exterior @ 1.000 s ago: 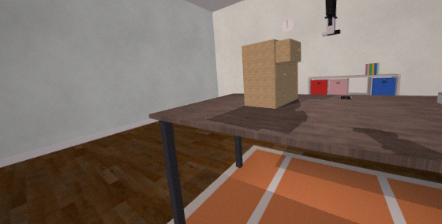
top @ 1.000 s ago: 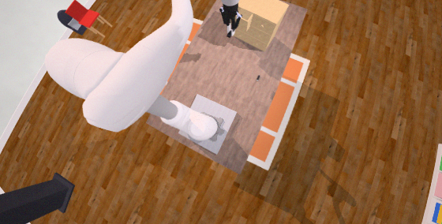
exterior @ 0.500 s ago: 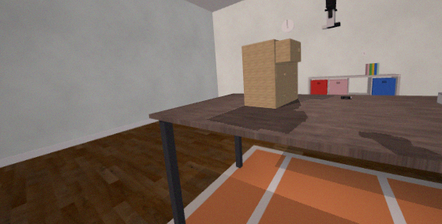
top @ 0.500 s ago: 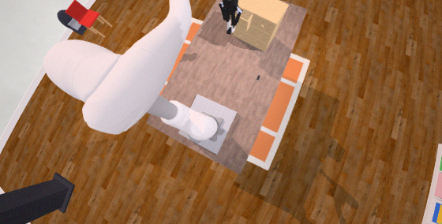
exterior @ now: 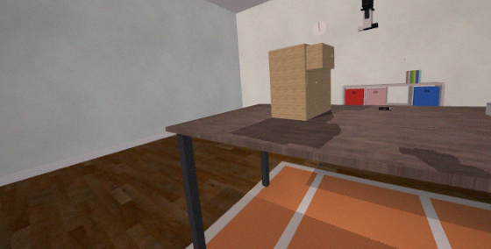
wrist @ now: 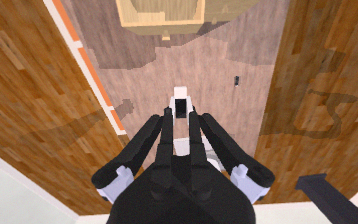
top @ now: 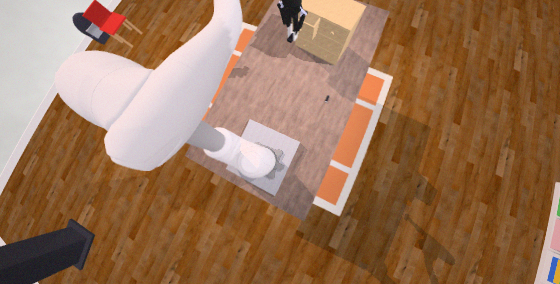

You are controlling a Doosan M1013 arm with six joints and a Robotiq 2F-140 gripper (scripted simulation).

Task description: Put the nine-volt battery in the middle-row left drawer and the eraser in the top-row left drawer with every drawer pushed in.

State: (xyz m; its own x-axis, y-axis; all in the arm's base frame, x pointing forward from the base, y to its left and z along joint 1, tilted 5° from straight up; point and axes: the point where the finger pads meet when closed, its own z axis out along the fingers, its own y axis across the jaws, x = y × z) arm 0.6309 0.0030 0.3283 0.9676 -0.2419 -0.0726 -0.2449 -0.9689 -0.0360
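Right now my hand is 3 cm above the eraser and 1 cm short of it. The rest, counted from my hand: blue nine-volt battery (29 cm ahead, 27 cm below, 7 cm to the right).
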